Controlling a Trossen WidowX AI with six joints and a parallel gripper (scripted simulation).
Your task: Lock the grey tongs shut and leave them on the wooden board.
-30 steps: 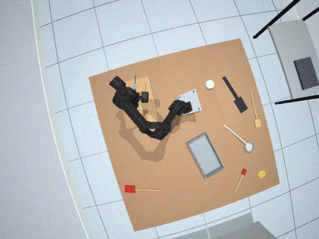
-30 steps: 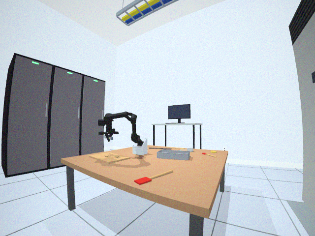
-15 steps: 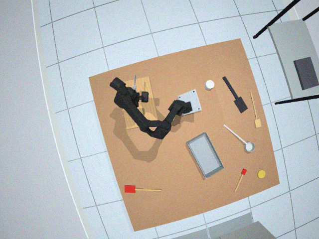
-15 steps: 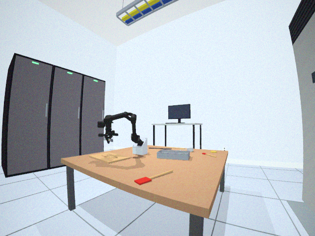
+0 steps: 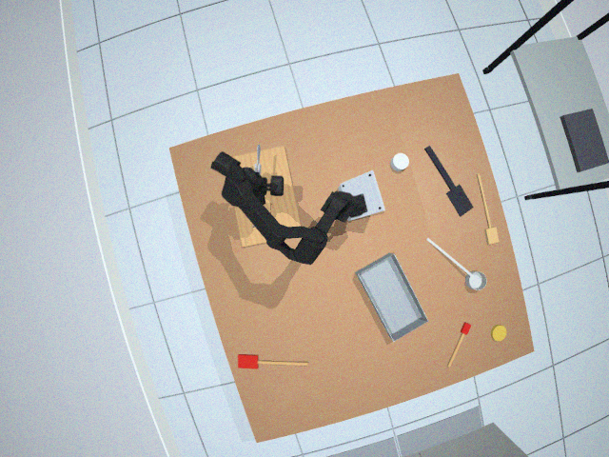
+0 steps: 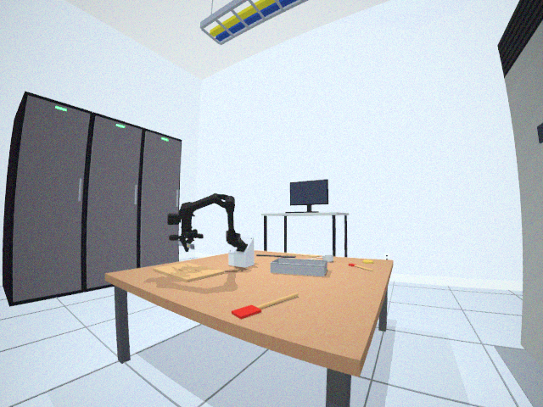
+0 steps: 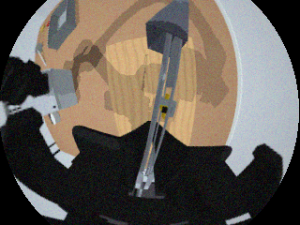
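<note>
Now: gripper tip 10 mm short of the wooden board and 110 mm above it. The rest, counted from my gripper tip: red spatula 650 mm ahead, 160 mm to the right, 110 mm below; then white puck 10 mm ahead, 560 mm to the left, 100 mm below; then grey roasting tin 510 mm ahead, 390 mm to the left, 90 mm below.
</note>
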